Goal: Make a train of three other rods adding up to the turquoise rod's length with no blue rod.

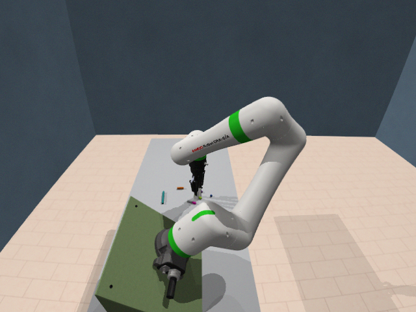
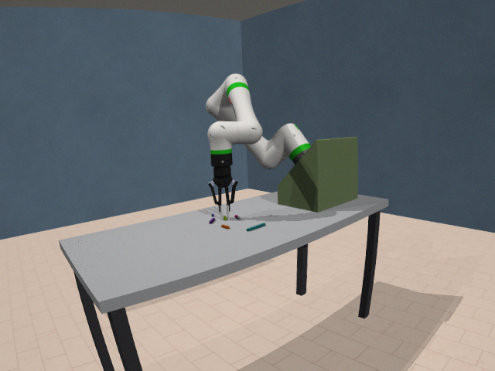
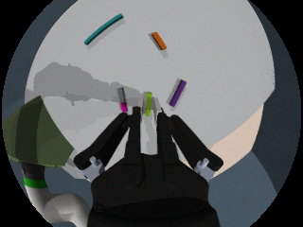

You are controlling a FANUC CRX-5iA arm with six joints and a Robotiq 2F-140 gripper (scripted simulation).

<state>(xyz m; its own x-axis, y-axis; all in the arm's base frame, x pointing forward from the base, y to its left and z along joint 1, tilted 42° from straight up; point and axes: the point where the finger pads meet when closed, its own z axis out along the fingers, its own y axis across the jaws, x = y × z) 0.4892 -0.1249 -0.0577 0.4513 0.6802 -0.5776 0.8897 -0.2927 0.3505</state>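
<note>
The lime rod lies 3 cm below my hand. Also, from my hand: grey rod (4 cm behind, 4 cm to the left, 3 cm below); then magenta rod (5 cm behind, 2 cm to the left, 3 cm below); then purple rod (7 cm ahead, 3 cm below).
</note>
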